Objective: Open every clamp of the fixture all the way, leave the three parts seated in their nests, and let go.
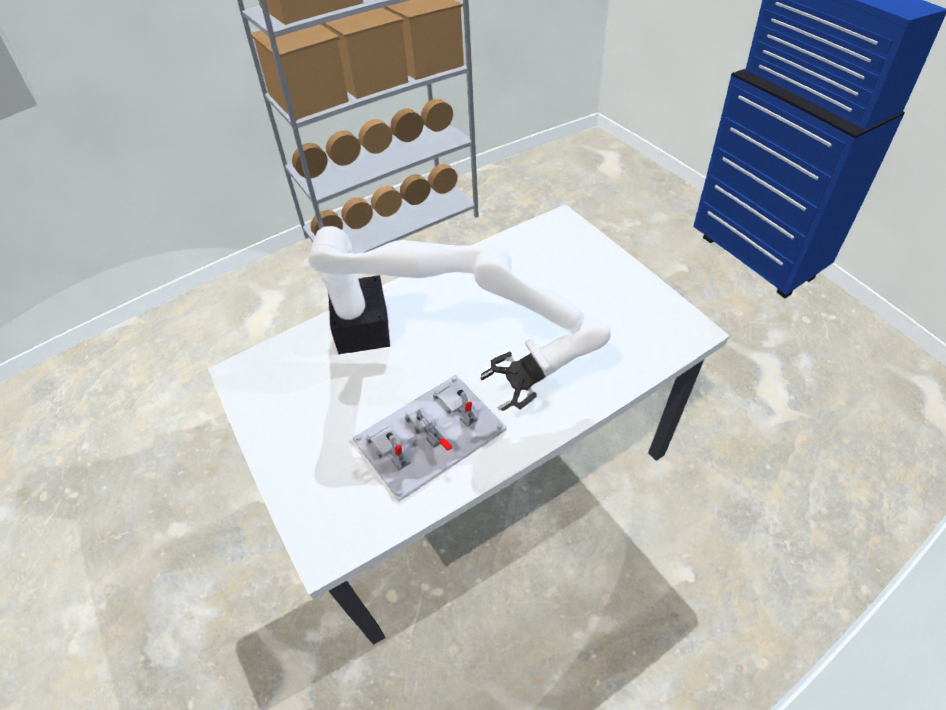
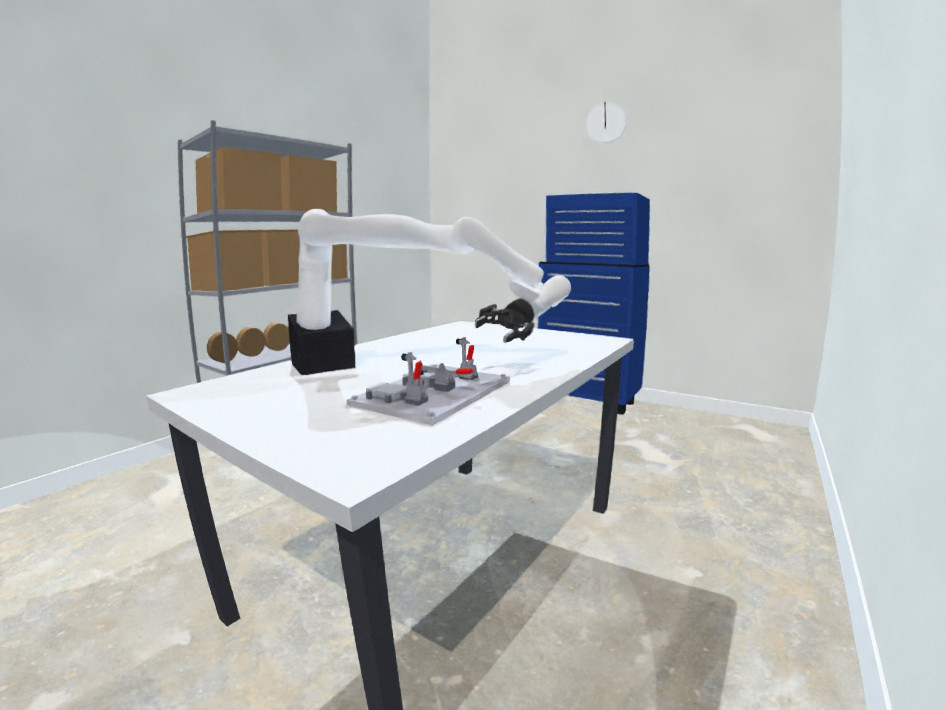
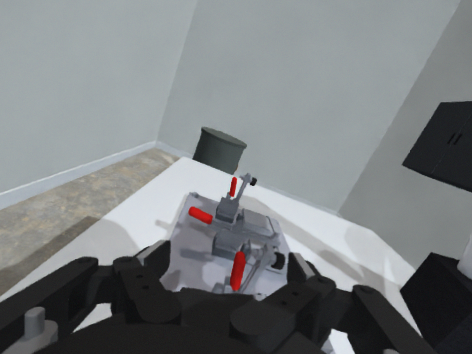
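Seen in the pictures: gripper, fingertip midpoint: [image 1: 489, 394] [image 2: 489, 332] [image 3: 228, 259]; arm's base, link origin: [image 1: 350, 306] [image 2: 315, 323].
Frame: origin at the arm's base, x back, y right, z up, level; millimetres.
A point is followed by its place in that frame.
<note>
The fixture plate [image 1: 424, 477] {x -527, y 189, z -119 mm} [image 2: 450, 405] {x -527, y 195, z -118 mm} [image 3: 185, 240] {x -527, y 99, z -118 mm} lies on the table with three red-handled clamps. The left clamp [image 1: 398, 450] {x -461, y 206, z -41 mm} [image 2: 417, 371] {x -460, y 210, z -48 mm} [image 3: 233, 187] {x -458, y 195, z -45 mm} and the right clamp [image 1: 468, 407] {x -491, y -10, z -47 mm} [image 2: 470, 353] {x -489, y -7, z -53 mm} [image 3: 238, 270] {x -490, y -23, z -45 mm} have steep handles and raised arms. The middle clamp's red handle [image 1: 445, 443] {x -519, y 101, z -64 mm} [image 2: 463, 371] {x -520, y 109, z -67 mm} [image 3: 200, 215] {x -521, y 93, z -65 mm} lies low, toward the table's front edge; its arm is low over its part. The left part [image 1: 380, 443] {x -379, y 209, z -97 mm} [image 3: 256, 219] {x -385, y 189, z -97 mm} and right part [image 1: 449, 398] {x -402, y -20, z -102 mm} sit on the plate; the middle part is largely hidden. My gripper [image 1: 495, 391] {x -521, y -57, z -6 mm} [image 2: 495, 331] {x -521, y -57, z -6 mm} [image 3: 228, 259] {x -521, y -57, z -6 mm} is open and empty, above and right of the plate.
The arm's black base [image 1: 361, 328] {x -69, y 17, z -34 mm} [image 2: 322, 345] {x -55, y 36, z -54 mm} stands at the back left of the white table [image 1: 294, 489] {x -304, y 455, z -133 mm} [image 2: 252, 427] {x -199, y 442, z -133 mm}. A shelf rack [image 1: 471, 152] and a blue drawer cabinet [image 1: 771, 168] [image 2: 596, 229] stand behind. A dark bin [image 3: 219, 150] shows beyond the table.
</note>
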